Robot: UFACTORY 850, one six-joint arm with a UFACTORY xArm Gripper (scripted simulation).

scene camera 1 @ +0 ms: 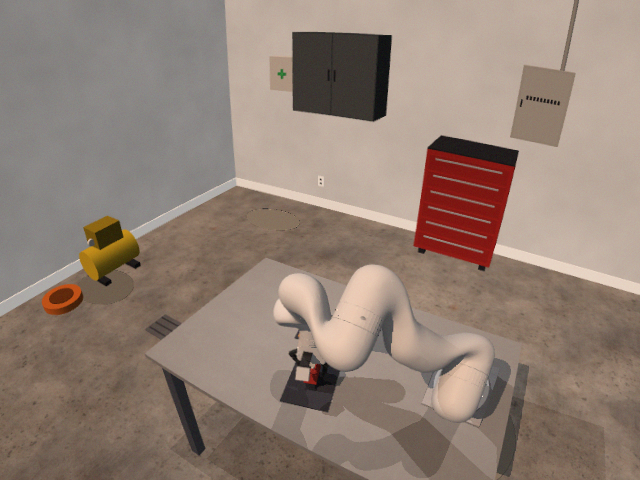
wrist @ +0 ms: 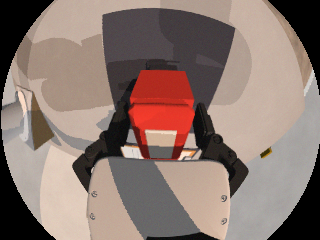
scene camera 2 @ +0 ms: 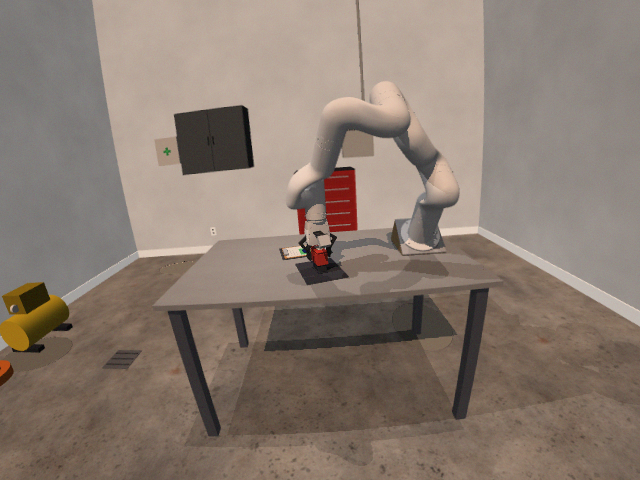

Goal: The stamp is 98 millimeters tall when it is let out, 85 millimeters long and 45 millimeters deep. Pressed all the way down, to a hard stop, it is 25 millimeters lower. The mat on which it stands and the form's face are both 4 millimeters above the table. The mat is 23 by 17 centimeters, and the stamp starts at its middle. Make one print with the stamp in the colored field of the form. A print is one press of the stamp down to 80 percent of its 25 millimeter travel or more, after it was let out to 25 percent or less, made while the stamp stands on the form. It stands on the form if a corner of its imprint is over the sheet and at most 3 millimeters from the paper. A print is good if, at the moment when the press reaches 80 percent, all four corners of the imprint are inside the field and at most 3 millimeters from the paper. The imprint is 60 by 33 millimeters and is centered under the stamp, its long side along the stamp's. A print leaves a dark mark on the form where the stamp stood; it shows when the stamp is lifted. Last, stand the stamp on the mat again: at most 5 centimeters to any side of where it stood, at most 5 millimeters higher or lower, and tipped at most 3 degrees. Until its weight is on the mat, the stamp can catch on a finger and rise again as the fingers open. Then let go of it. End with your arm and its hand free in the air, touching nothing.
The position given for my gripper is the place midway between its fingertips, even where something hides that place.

In view: my gripper (scene camera 2: 319,258), a red stamp (wrist: 161,114) and a dark mat (scene camera 2: 309,274).
My gripper is seen too in the wrist view (wrist: 162,110). The dark mat shows as well in the wrist view (wrist: 201,44).
